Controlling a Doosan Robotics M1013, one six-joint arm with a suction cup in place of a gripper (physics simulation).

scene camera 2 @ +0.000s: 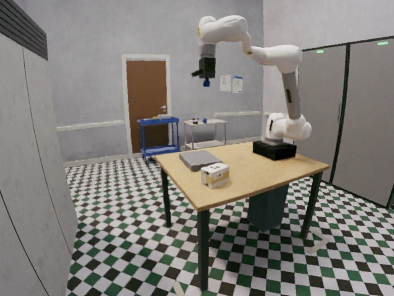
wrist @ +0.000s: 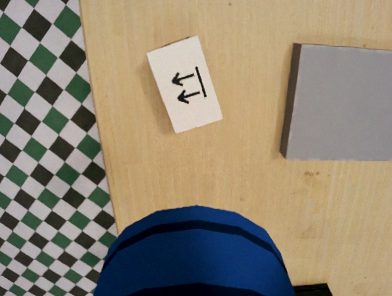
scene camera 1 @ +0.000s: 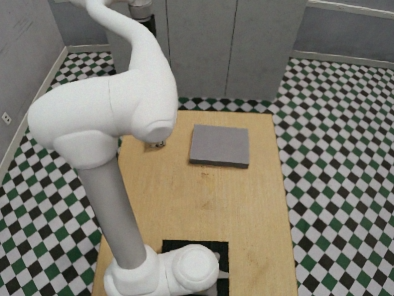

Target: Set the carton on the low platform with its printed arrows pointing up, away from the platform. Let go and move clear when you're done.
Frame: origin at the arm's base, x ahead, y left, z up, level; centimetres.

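Seen in the pictures: end effector, tool point: (scene camera 2: 206,86) (wrist: 194,278); arm's base, origin of the base link: (scene camera 2: 273,143).
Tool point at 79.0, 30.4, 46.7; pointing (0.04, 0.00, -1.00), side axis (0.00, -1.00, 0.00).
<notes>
Pixels of each thing's top centre, then the offset from my tool point to it, as dx, dy, dz. Level surfaces: height alone.
- white carton, middle of its top: (wrist: 186,87) (scene camera 1: 154,125) (scene camera 2: 215,167) -5.2, +0.8, -46.4
- low grey platform, middle of its top: (wrist: 366,108) (scene camera 1: 220,142) (scene camera 2: 199,156) -9.1, -36.7, -51.9
- wooden table, its level: dz -56.6
The white carton (scene camera 1: 158,144) (scene camera 2: 215,176) (wrist: 185,85) lies on the table, beside and apart from the low grey platform (scene camera 1: 220,145) (scene camera 2: 199,159) (wrist: 342,102). Its upper face carries two black arrows and a bar; the arrows lie flat, pointing left in the wrist view, toward the near table edge. A tan band shows on its side in scene camera 2. In scene camera 1 the arm hides most of the carton. My gripper, a blue suction cup (scene camera 2: 206,83) (wrist: 196,255), hangs high above the table with nothing on it. The cup is hidden in scene camera 1.
The wooden table (scene camera 1: 210,210) (scene camera 2: 250,172) (wrist: 240,180) carries the arm's black base (scene camera 2: 274,150). A blue cart (scene camera 2: 159,120) and a pale cart (scene camera 2: 212,121) stand by the far wall. Grey cabinets (scene camera 1: 200,50) stand beyond the table's far edge.
</notes>
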